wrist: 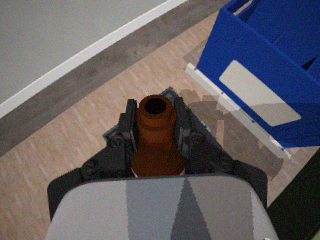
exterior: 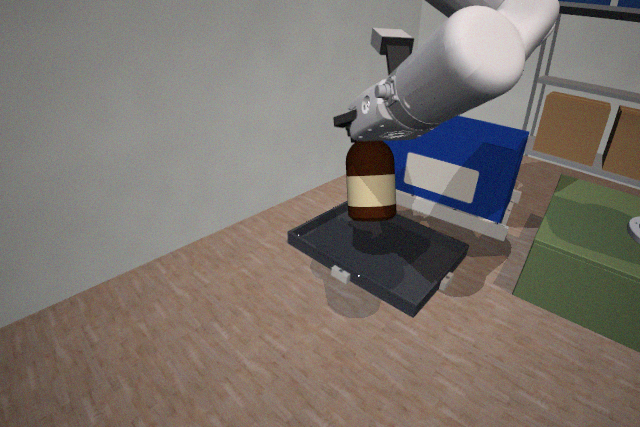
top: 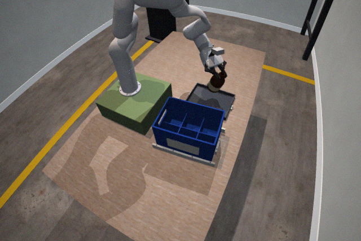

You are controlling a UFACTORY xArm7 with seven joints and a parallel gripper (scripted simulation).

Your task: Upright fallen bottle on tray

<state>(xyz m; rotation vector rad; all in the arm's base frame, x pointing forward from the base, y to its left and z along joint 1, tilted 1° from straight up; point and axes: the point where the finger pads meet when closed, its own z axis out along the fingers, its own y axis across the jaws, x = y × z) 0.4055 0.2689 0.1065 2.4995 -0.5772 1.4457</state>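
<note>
Now: the brown bottle 20 mm behind my hand, 10 mm to the left of it and 50 mm below it. The rest, counted from my hand: dark grey tray 40 mm behind, 10 mm to the right, 190 mm below; then blue crate 10 mm ahead, 290 mm to the right, 120 mm below.
</note>
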